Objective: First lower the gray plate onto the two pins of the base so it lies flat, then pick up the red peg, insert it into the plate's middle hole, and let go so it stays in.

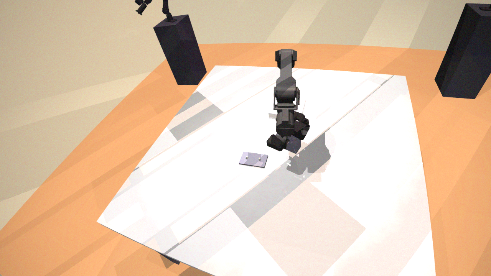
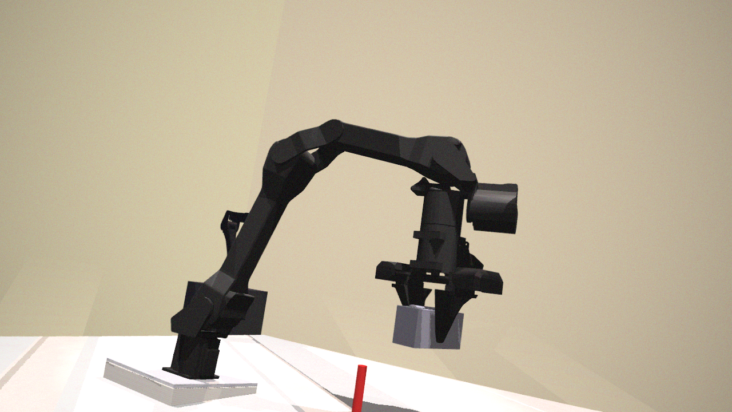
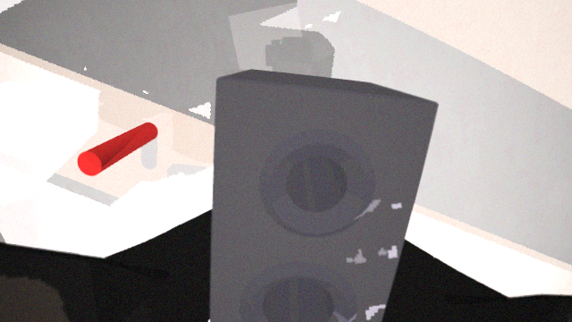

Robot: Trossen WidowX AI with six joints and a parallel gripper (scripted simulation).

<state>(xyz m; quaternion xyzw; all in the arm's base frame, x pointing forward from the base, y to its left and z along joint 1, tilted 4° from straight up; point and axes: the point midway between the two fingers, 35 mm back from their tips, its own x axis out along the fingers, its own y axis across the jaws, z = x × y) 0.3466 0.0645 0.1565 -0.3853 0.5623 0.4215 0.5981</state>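
Right now my gripper tip is 16 cm to the left of the base and 13 cm above it. Also, from my gripper tip: red peg: 11 cm behind, 10 cm below, 3 cm to the left; gray plate: 3 cm above.
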